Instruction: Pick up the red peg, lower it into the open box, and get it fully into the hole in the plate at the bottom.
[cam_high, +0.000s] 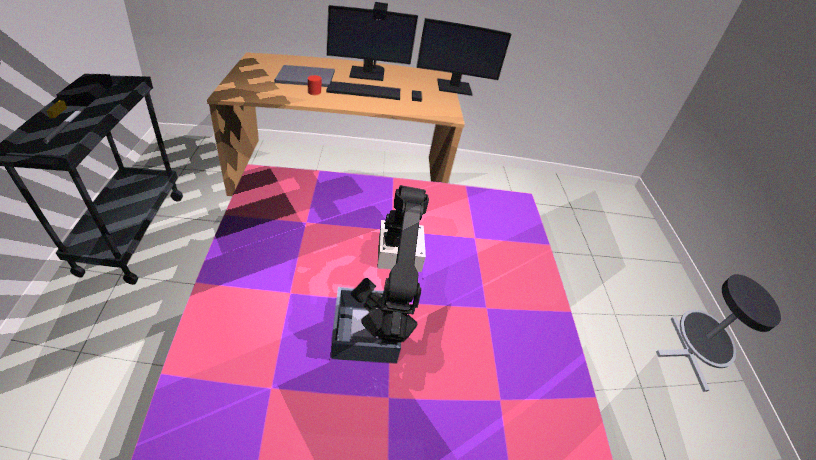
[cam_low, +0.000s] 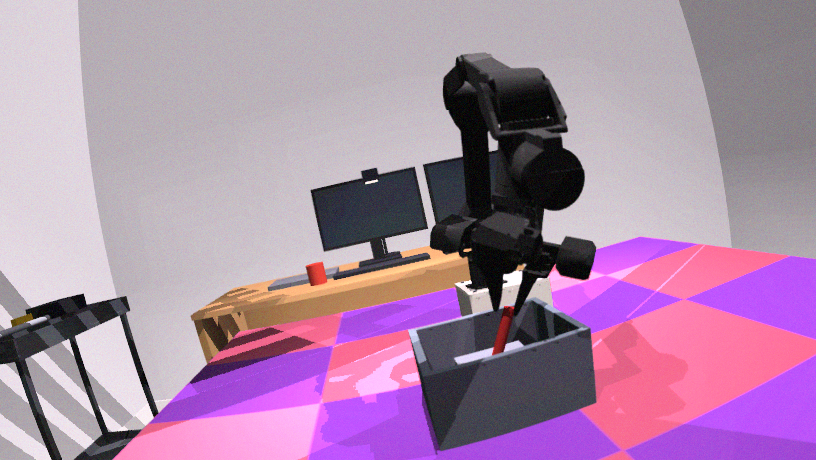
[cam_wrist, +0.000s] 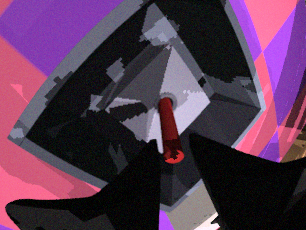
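My gripper tip is 30 mm above the red peg, 10 mm to the left of it and 10 mm past it. Round my gripper tip: grey box (90 mm below, 20 mm to the right, 20 mm behind); plate (70 mm below, 20 mm to the right, 20 mm behind).
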